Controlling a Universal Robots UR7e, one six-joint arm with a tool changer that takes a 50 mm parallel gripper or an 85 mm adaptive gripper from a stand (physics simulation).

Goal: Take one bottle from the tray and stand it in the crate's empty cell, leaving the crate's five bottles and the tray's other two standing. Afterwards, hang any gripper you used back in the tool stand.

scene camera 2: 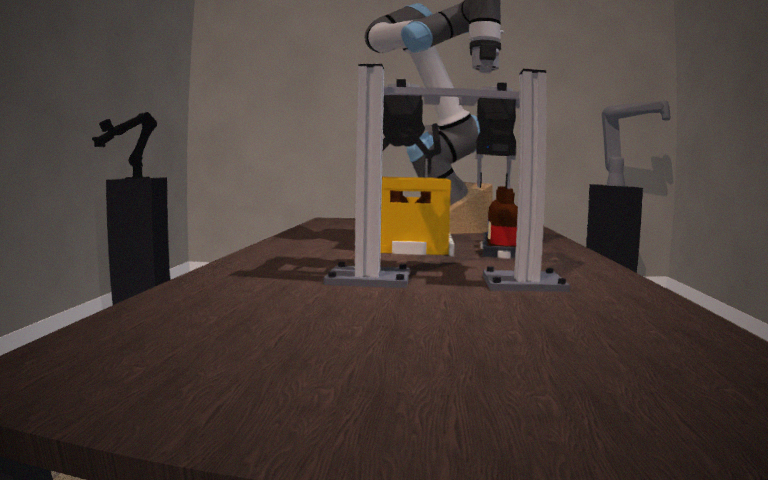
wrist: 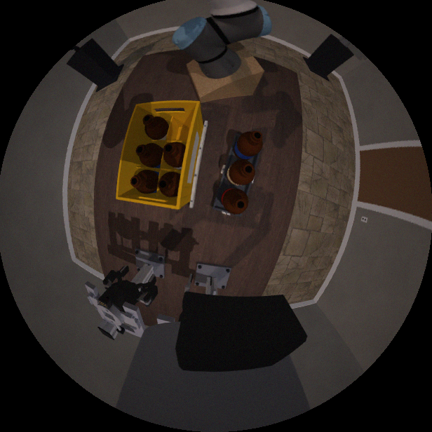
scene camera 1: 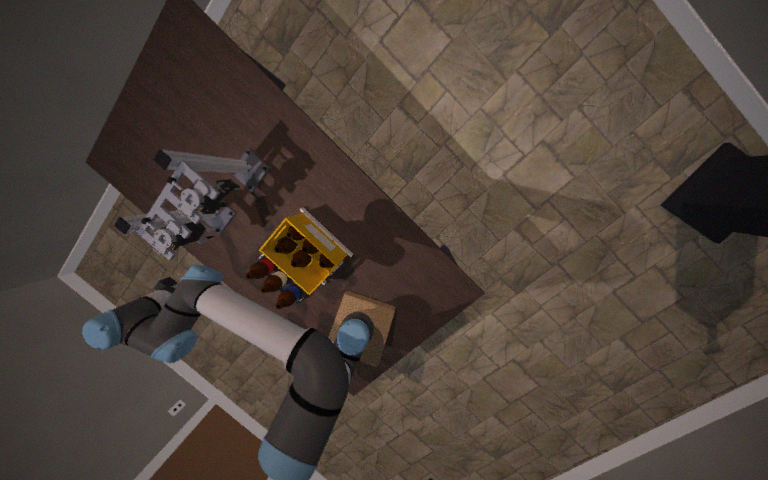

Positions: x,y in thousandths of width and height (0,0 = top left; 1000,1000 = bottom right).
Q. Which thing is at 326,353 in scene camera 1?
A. A tool stand.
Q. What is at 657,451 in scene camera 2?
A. A red-labelled bottle.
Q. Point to a black adaptive gripper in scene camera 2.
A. At 524,247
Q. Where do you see a tool stand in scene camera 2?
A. At 687,576
